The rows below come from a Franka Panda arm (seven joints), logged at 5 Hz.
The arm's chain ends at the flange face. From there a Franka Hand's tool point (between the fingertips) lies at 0.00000 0.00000 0.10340 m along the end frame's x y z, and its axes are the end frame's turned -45 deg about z.
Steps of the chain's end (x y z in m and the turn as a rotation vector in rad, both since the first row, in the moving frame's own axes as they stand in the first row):
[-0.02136 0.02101 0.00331 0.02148 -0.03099 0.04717]
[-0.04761 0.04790 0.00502 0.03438 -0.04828 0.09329]
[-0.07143 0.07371 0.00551 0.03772 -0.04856 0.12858]
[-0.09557 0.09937 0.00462 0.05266 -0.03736 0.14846]
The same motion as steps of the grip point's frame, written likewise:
[-0.03056 -0.00410 0.00324 0.03710 -0.00672 0.04717]
[-0.06827 -0.00587 0.00484 0.05845 -0.00983 0.09329]
[-0.10301 -0.00473 0.00531 0.06101 -0.00767 0.12858]
[-0.13624 -0.00378 0.00440 0.06365 0.01082 0.14846]

